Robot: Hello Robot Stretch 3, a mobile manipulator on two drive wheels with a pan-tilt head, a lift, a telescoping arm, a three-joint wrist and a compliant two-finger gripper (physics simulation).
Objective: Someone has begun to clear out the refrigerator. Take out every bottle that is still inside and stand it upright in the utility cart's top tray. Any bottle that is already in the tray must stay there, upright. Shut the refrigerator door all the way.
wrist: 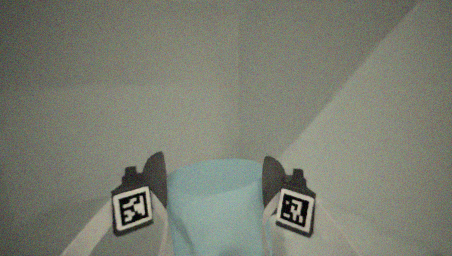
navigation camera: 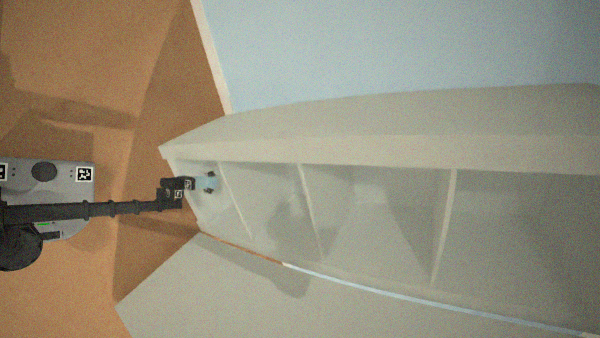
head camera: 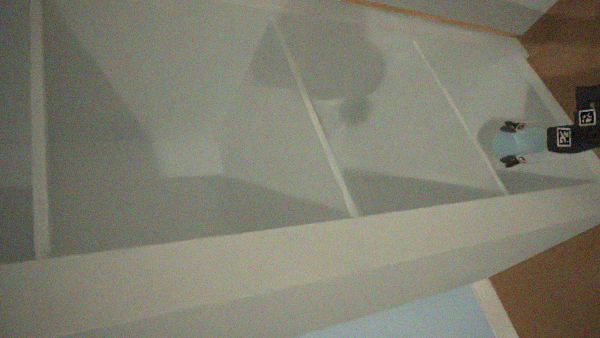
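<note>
A light-blue bottle (head camera: 532, 140) (navigation camera: 201, 182) (wrist: 215, 220) is in the lowest compartment of the refrigerator (head camera: 250, 260) (navigation camera: 350, 150), seen sideways in the head and navigation views. My gripper (head camera: 511, 143) (navigation camera: 209, 182) (wrist: 215, 173) is shut on this bottle, with one fingertip against each side. The bottle's lower part is hidden in the wrist view. The refrigerator door (head camera: 475, 17) (navigation camera: 200, 285) stands open beside the body. No other bottle can be made out on the shelves in view. The utility cart and its tray do not show.
Shelves (head camera: 320, 132) (navigation camera: 310, 205) cross the refrigerator; the lowest shelf (head camera: 460, 117) (navigation camera: 235, 200) lies just above the gripper. My arm (navigation camera: 110, 208) reaches in from the base (navigation camera: 65, 185). The refrigerator's side walls flank the gripper. A light-blue wall (head camera: 415, 315) (navigation camera: 400, 45) stands behind.
</note>
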